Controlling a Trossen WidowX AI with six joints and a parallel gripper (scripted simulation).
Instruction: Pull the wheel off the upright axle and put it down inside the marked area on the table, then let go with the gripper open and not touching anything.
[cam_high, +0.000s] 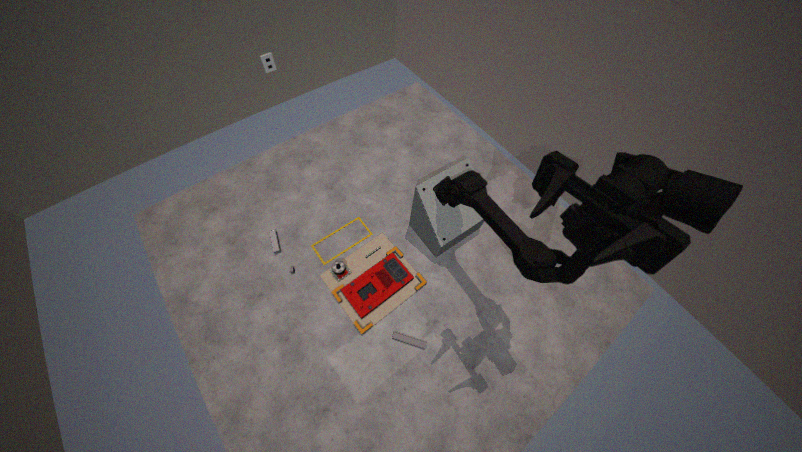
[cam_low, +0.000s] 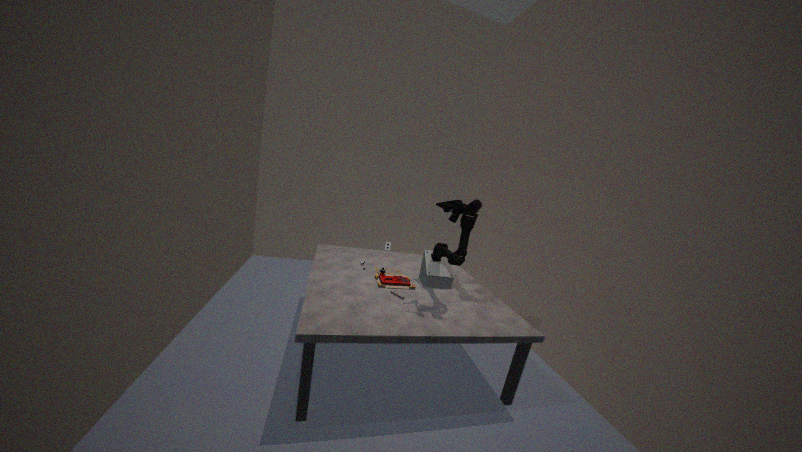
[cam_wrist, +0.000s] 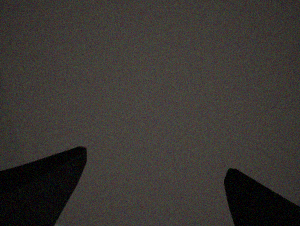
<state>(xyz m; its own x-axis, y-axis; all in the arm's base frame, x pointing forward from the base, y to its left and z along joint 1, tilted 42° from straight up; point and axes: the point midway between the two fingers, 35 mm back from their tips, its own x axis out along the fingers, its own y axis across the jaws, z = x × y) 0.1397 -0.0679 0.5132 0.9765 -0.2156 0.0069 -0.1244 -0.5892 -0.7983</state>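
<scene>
My gripper tip is 560 mm above the wheel, 350 mm to the left of it and 140 mm short of it.
</scene>
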